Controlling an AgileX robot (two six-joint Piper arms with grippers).
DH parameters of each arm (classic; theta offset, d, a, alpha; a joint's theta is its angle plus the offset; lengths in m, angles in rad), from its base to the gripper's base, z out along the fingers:
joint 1: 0 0.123 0 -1.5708
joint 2: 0.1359 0 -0.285 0
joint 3: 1.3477 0 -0.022 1.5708
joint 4: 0 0.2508 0 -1.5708
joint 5: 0 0 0.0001 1.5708
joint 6: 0 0.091 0 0
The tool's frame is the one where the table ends.
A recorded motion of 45 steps. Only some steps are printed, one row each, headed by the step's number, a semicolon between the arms.
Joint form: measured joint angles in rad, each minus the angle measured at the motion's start. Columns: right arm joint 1, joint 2, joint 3, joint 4, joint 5, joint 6; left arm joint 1, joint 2, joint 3, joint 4, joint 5, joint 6.
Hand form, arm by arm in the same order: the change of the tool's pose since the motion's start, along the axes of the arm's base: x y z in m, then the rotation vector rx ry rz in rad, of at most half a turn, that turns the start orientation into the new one. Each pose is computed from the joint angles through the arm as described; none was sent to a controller.
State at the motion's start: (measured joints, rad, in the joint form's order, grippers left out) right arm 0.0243 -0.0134 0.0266 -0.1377 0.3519 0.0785; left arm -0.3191 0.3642 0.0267 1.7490 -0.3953 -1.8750
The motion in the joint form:
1: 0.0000 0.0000 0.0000 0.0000 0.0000 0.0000; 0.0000 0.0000 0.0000 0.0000 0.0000 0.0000
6: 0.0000 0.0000 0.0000 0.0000 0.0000 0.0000; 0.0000 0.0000 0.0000 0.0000 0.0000 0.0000
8: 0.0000 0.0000 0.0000 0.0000 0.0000 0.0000; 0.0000 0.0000 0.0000 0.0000 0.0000 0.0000
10: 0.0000 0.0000 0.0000 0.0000 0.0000 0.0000; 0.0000 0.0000 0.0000 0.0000 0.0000 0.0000
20: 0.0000 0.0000 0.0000 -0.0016 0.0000 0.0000; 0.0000 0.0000 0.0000 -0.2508 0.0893 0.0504
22: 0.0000 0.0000 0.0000 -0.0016 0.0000 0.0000; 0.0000 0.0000 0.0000 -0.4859 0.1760 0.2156
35: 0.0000 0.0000 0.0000 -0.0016 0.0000 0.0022; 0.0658 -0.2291 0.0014 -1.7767 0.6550 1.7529
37: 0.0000 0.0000 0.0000 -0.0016 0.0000 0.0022; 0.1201 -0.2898 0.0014 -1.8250 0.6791 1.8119
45: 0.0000 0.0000 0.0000 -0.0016 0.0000 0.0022; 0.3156 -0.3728 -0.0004 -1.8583 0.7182 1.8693
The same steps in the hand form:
1: 0.0000 0.0000 0.0000 0.0000 0.0000 0.0000; 0.0000 0.0000 0.0000 0.0000 0.0000 0.0000
6: 0.0000 0.0000 0.0000 0.0000 0.0000 0.0000; 0.0000 0.0000 0.0000 0.0000 0.0000 0.0000
8: 0.0000 0.0000 0.0000 0.0000 0.0000 0.0000; 0.0000 0.0000 0.0000 0.0000 0.0000 0.0000
10: 0.0000 0.0000 0.0000 0.0000 0.0000 0.0000; 0.0000 0.0000 0.0000 0.0000 0.0000 0.0000
20: 0.0000 0.0000 0.0000 -0.0016 0.0000 -0.0001; 0.0071 0.0052 0.0070 -0.1660 0.0316 0.1451
22: 0.0000 0.0000 0.0000 -0.0016 0.0000 -0.0001; 0.0127 0.0123 0.0102 -0.2185 0.0154 0.2546
35: 0.0000 0.0000 0.0000 0.0005 -0.0001 -0.0007; 0.0013 0.0395 -0.0025 0.0852 -0.0606 0.4362
37: 0.0000 0.0000 0.0000 0.0005 -0.0001 -0.0007; -0.0018 0.0423 -0.0008 0.0772 -0.0966 0.4747
45: 0.0000 0.0000 0.0000 0.0005 -0.0001 -0.0007; -0.0056 0.0526 0.0012 0.0912 -0.1432 0.6511

